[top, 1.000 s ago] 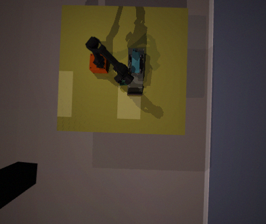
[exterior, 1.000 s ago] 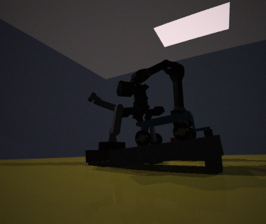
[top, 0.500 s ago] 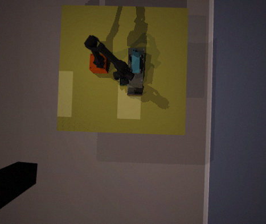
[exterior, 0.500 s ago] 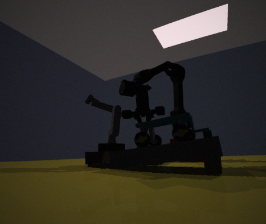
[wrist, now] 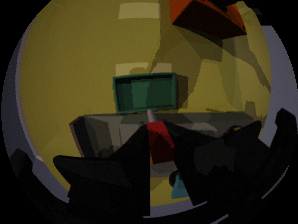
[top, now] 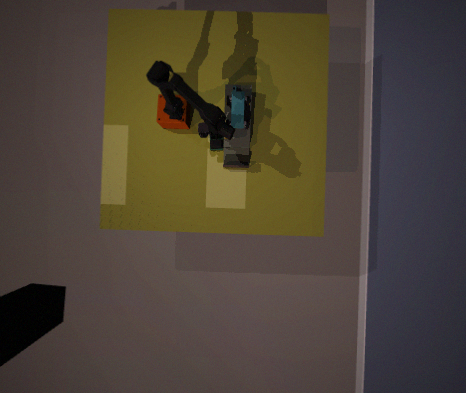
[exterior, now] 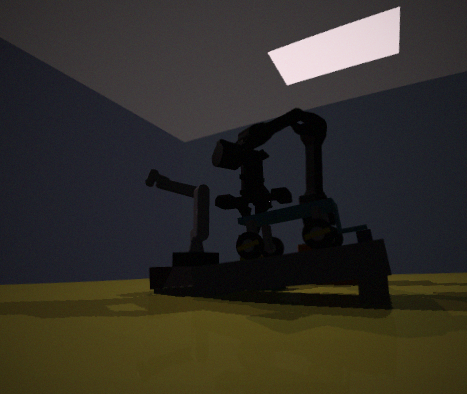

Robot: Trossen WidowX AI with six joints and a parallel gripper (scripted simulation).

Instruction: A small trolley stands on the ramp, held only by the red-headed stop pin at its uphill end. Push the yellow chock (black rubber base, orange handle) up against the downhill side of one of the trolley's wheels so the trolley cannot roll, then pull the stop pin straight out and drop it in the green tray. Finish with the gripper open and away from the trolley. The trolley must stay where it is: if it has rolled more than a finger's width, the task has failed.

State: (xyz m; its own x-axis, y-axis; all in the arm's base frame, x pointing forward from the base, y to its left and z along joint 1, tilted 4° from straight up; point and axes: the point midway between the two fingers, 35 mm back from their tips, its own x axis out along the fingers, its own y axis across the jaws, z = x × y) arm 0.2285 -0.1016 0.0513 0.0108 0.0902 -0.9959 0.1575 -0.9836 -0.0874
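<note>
The yellow chock is 5 cm ahead of my gripper tip, 2 cm to the left of it and 5 cm below it. From my gripper tip the other things lie so: red-headed stop pin right at my gripper tip; trolley 10 cm ahead, 13 cm to the left, 2 cm below.
</note>
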